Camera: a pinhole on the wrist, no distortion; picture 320 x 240 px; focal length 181.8 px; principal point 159.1 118.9 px. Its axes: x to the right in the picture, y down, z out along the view. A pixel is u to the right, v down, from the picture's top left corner.
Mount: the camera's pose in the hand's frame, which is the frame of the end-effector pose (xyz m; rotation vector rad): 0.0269 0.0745 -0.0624 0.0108 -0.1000 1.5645
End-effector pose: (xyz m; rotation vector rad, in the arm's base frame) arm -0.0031 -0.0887 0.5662 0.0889 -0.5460 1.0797
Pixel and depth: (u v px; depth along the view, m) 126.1 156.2 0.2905
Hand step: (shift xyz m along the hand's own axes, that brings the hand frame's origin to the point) -0.0493 0.0019 0.2198
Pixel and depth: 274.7 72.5 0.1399
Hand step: 0.0549 0.1531 0.0852
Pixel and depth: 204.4 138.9 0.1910
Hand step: -0.0048 0.1087 0.1300
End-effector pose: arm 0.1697 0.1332 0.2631 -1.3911 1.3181 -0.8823
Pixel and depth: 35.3 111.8 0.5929
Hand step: 0.0150 -0.3701 0.5009
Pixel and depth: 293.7 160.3 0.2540
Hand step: -0.0447 0.2446 0.2006
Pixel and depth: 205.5 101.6 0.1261
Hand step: 0.0318 0.0976 0.0661
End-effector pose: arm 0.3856 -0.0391 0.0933 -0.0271 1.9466 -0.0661
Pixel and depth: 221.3 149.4 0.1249
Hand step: -0.0010 0.1085 0.0638
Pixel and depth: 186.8 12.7 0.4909
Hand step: 0.2855 0.1125 0.4480
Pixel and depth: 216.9 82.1 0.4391
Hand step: 0.0911 0.1822 0.3898
